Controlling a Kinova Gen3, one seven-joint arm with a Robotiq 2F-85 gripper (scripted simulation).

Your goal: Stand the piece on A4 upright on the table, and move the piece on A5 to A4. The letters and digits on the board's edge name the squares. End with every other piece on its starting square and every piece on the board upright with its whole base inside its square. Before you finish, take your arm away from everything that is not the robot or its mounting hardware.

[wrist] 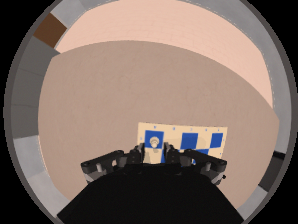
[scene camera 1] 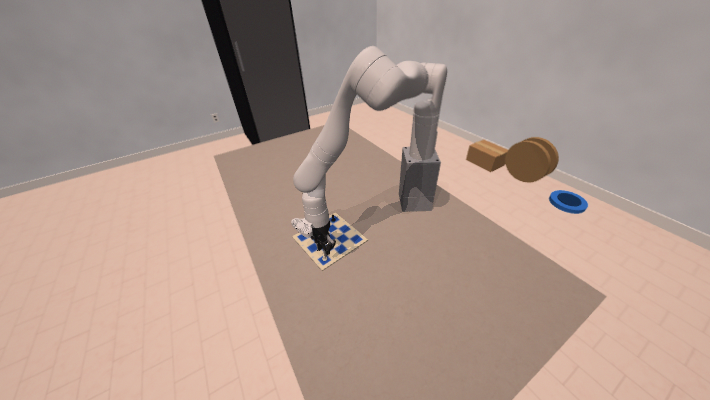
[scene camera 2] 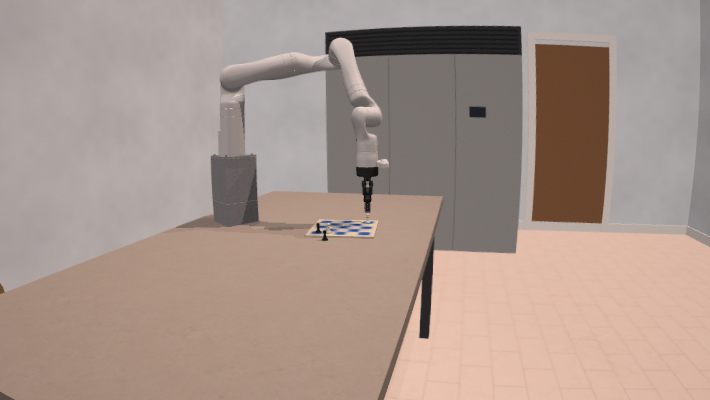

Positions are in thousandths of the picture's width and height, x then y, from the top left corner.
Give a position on a cream chessboard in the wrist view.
At 703, 627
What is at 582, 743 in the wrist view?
My gripper.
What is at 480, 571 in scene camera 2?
A cream chessboard.
